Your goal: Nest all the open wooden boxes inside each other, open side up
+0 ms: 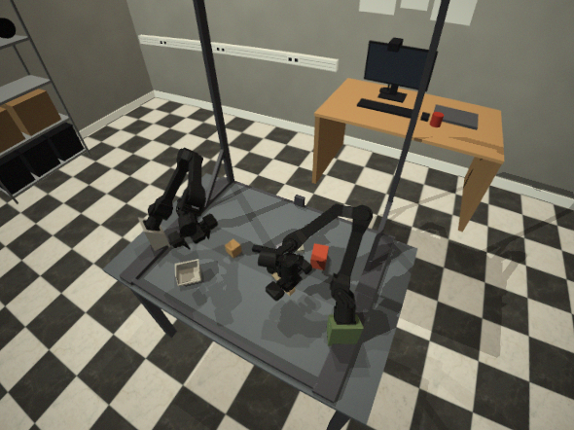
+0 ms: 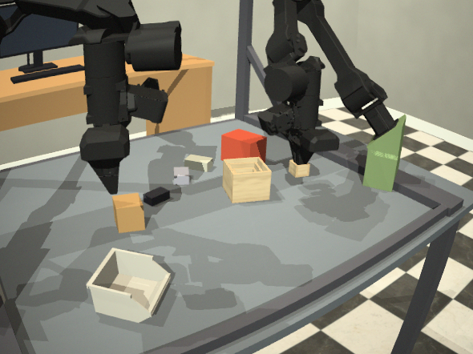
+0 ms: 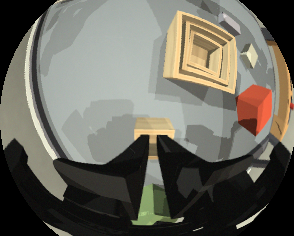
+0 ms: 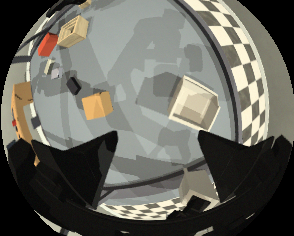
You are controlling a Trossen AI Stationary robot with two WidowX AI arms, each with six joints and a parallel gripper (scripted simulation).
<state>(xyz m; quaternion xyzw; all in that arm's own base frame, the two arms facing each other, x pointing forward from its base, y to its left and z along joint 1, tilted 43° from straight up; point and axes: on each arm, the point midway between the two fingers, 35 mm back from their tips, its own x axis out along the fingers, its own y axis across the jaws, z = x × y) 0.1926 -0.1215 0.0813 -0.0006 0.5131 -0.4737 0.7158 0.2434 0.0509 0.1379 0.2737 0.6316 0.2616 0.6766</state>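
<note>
The orange cube lies 16 cm below my right hand, 12 cm behind it and 7 cm to the left of it. From my right hand the other things lie so: white bin 16 cm below, 8 cm ahead, 2 cm to the right; then black block 18 cm below, 18 cm behind, 16 cm to the left; then grey piece 25 cm to the left, 23 cm behind, 18 cm below.
</note>
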